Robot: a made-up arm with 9 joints. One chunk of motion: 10 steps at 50 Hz.
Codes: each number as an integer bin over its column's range. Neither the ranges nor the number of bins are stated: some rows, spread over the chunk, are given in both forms.
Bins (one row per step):
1: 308 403 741 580 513 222 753 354 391
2: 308 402 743 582 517 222 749 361 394
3: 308 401 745 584 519 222 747 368 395
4: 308 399 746 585 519 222 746 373 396
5: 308 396 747 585 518 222 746 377 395
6: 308 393 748 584 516 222 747 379 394
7: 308 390 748 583 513 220 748 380 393
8: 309 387 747 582 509 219 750 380 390
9: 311 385 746 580 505 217 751 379 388
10: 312 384 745 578 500 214 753 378 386
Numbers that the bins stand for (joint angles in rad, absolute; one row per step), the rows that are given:
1: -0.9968 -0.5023 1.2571 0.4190 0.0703 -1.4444 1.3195 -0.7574 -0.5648
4: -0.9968 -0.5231 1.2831 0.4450 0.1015 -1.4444 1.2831 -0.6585 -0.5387
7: -0.9968 -0.5700 1.2935 0.4346 0.0703 -1.4549 1.2935 -0.6220 -0.5544
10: -0.9760 -0.6012 1.2779 0.4086 0.0026 -1.4861 1.3195 -0.6324 -0.5908
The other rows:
2: -0.9968 -0.5075 1.2675 0.4294 0.0911 -1.4444 1.2987 -0.7209 -0.5491
3: -0.9968 -0.5127 1.2779 0.4398 0.1015 -1.4444 1.2883 -0.6845 -0.5439
5: -0.9968 -0.5387 1.2883 0.4450 0.0963 -1.4444 1.2831 -0.6376 -0.5439
6: -0.9968 -0.5544 1.2935 0.4398 0.0859 -1.4444 1.2883 -0.6272 -0.5491
8: -0.9916 -0.5856 1.2883 0.4294 0.0494 -1.4601 1.3039 -0.6220 -0.5700
9: -0.9812 -0.5960 1.2831 0.4190 0.0286 -1.4705 1.3091 -0.6272 -0.5804

